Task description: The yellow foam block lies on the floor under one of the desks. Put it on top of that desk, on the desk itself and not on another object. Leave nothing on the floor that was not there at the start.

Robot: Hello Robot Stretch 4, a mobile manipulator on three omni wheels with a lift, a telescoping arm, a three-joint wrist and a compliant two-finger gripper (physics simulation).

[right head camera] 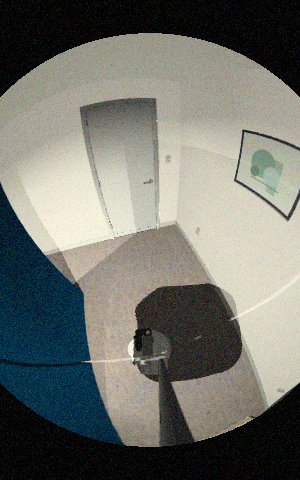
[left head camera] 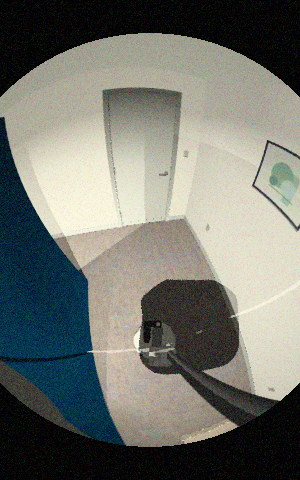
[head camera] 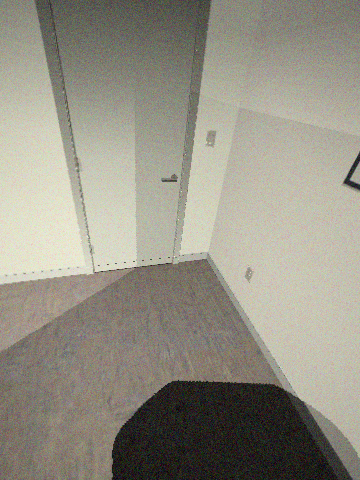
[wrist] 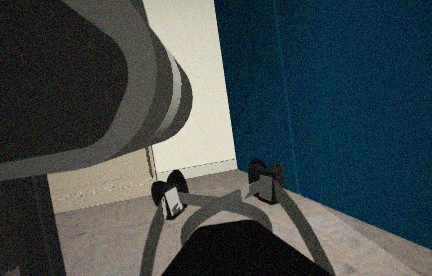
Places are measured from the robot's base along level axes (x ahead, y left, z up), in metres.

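Pixels of known places: gripper, fingertip midpoint: (right head camera: 139,365) (left head camera: 146,356) (wrist: 217,179).
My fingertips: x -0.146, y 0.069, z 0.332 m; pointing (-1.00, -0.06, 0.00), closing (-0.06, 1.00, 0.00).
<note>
Behind a point stands the place of what it marks.
My gripper (wrist: 217,179) @(x -0.146, y 0.069, z 0.332 m) is open in the wrist view, its two fingertips apart with floor and the foot of a wall showing between and behind them. It is low over the floor, beside a tall blue panel. The yellow foam block does not show in these views, and I cannot make out a desk in them.
The blue panel (left head camera: 45,300) @(x 0.129, y 0.782, z 0.777 m) (right head camera: 40,320) @(x 0.066, y 0.763, z 0.746 m) (wrist: 350,100) stands close on the left in the head side views. A closed grey door (head camera: 110,150) @(x 1.751, y 0.424, z 1.091 m) (left head camera: 132,165) @(x 1.757, y 0.405, z 1.026 m) (right head camera: 117,170) @(x 1.765, y 0.377, z 1.114 m) is at the far wall. A framed picture (left head camera: 284,182) @(x 0.771, y -0.816, z 1.439 m) (right head camera: 266,172) @(x 0.768, y -0.817, z 1.425 m) hangs on the right wall.
</note>
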